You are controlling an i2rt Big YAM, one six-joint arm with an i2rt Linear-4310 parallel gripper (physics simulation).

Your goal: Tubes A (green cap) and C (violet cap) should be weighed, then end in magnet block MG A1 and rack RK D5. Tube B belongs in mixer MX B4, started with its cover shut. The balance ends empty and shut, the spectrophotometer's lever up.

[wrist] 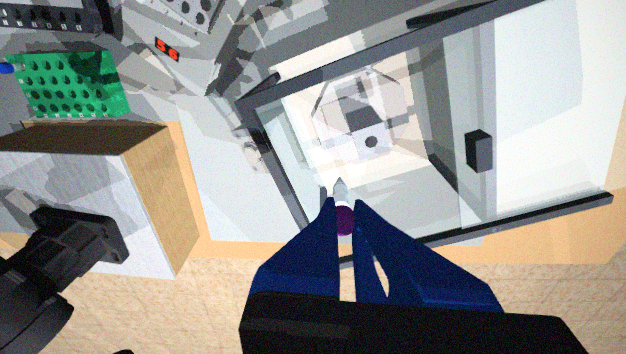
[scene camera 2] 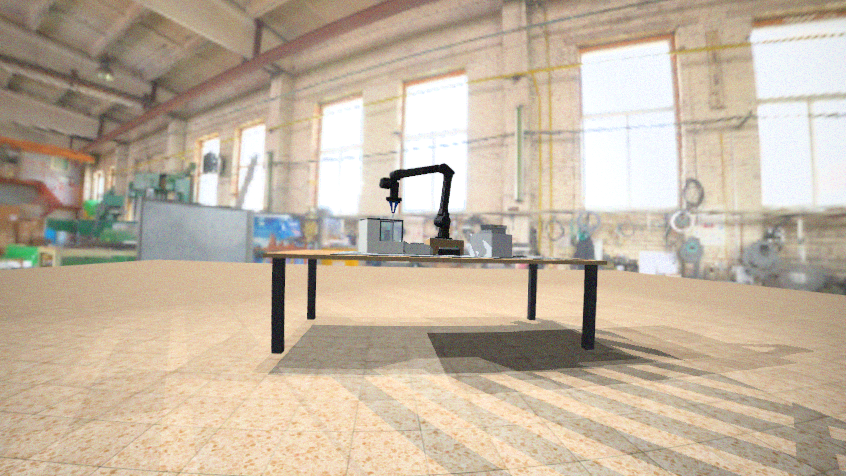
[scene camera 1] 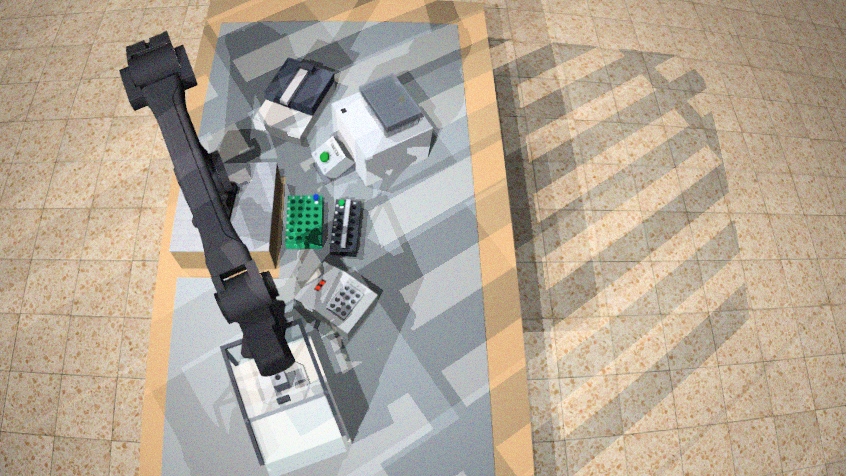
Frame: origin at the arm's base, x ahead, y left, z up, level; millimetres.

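Where they show: gripper, fingertip midpoint: [wrist: 342, 207] [scene camera 2: 393, 213]; arm's base, link origin: [wrist: 86, 232] [scene camera 2: 443, 239].
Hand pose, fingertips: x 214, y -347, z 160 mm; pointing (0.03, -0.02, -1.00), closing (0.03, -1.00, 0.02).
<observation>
Each offset is from my fingertips to the top centre of the thing. "spot": to the spot under its first point.
My gripper [wrist: 342, 207] [scene camera 2: 393, 210] is shut on tube C, whose violet cap @(dy +0, dx -5, dz +10 mm) [wrist: 344, 220] sits between the blue fingertips, tip pointing down. It is above the balance [scene camera 1: 301, 438] [scene camera 2: 370, 236] [wrist: 530, 75]; in the wrist view the tube appears beside the weighing holder @(spot: dy -40, dx -6, dz -125 mm) [wrist: 371, 141]. The balance's top door, with a dark handle @(spot: dy -91, dx +26, dz -36 mm) [scene camera 1: 283, 399] [wrist: 478, 150], stands slid back off the chamber. Tube A's green cap @(dy +408, dx +73, dz -202 mm) [scene camera 1: 341, 202] is at a corner of the dark magnet block @(spot: dy +296, dx +90, dz -233 mm) [scene camera 1: 343, 251] [wrist: 92, 22]. Tube B's blue cap @(dy +418, dx +10, dz -205 mm) [scene camera 1: 315, 197] [wrist: 6, 67] is at a corner of the green rack @(dy +368, dx -13, dz -229 mm) [scene camera 1: 304, 245] [wrist: 120, 100].
A welled device with a red display @(dy +177, dx +86, dz -189 mm) [scene camera 1: 320, 284] [wrist: 167, 49] reading 56 stands beside the balance. A white device with a grey lid @(dy +587, dx +110, dz -69 mm) [scene camera 1: 390, 101], a dark-lidded device @(dy +707, dx -93, dz -157 mm) [scene camera 1: 316, 91] and a green-button box @(dy +523, dx +18, dz -184 mm) [scene camera 1: 324, 156] stand farther up. The arm's wooden base block [scene camera 1: 260, 195] [wrist: 160, 200] is near the rack.
</observation>
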